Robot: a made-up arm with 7 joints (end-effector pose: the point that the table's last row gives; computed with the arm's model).
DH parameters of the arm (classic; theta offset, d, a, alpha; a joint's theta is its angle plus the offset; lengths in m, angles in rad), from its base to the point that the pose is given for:
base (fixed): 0.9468 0 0.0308 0
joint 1: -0.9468 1 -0.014 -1.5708
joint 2: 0 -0.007 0.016 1.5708
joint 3: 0 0.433 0.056 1.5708
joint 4: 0 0.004 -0.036 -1.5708
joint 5: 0 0.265 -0.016 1.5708
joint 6: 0 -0.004 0.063 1.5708
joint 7: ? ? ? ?
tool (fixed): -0.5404 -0.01 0 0
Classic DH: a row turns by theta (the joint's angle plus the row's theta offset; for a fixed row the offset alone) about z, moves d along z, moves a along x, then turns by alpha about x.
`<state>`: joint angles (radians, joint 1 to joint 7).
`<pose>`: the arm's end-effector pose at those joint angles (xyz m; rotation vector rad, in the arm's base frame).
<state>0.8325 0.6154 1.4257 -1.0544 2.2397 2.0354 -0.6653</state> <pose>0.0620 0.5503 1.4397 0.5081 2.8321 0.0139</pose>
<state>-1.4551 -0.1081 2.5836 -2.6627 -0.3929 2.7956 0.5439</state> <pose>0.1104 0.3100 1.1912 0.0407 -0.1975 -0.6122</pose>
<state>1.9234 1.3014 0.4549 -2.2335 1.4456 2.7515 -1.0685</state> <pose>-0.1646 0.3347 0.7477 -0.7245 0.5642 0.1176</pose>
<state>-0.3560 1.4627 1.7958 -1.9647 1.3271 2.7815 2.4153</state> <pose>0.4746 0.2278 1.0372 1.9252 -1.0262 0.8684</pose>
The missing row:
joint 7: 1.0304 0 0.0058 3.1416
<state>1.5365 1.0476 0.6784 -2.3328 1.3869 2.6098 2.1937</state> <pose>-0.1088 0.3902 0.8734 1.3566 0.9259 2.6236</pose>
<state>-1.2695 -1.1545 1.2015 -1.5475 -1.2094 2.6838 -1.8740</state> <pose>0.2250 0.5412 1.2763 -2.4320 -0.5600 1.1255</pose>
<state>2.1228 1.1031 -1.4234 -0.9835 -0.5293 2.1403 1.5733</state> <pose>-0.0618 0.6981 1.2348 1.4303 -1.1464 -1.1193</pose>
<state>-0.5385 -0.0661 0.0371 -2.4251 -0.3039 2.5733 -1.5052</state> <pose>0.3045 -0.1135 1.2866 -0.2346 -0.1660 -0.3253</pose>
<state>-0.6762 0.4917 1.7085 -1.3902 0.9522 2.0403 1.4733</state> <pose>0.4288 0.1520 1.4825 -0.0914 1.8968 -1.7540</pose>
